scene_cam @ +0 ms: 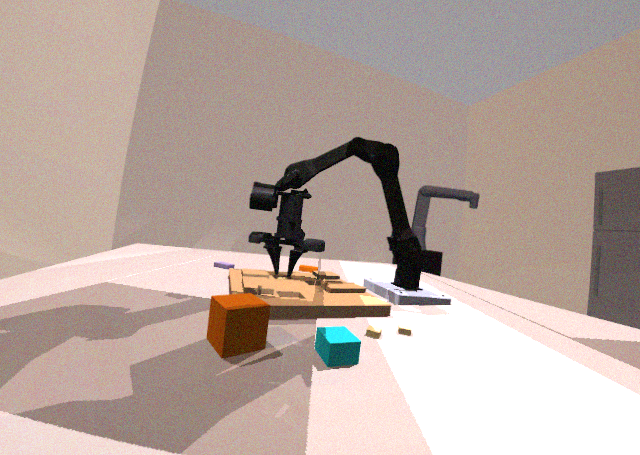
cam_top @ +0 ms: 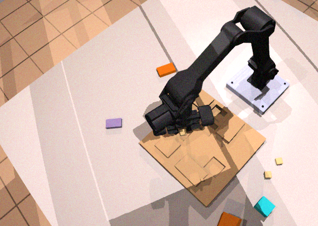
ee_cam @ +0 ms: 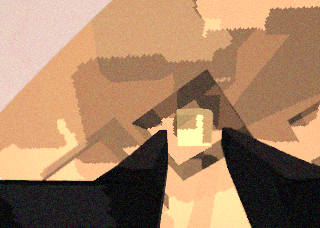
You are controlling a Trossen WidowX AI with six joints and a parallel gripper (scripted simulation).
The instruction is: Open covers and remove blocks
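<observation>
The tan puzzle board is 5 cm to the left of my gripper tip, 2 cm behind it and 1 cm below it. Round my gripper tip: orange cube 29 cm to the left, 13 cm ahead; then purple block 21 cm to the right, 13 cm ahead, 2 cm below; then flat orange block 22 cm to the right, 15 cm behind, 2 cm below.
</observation>
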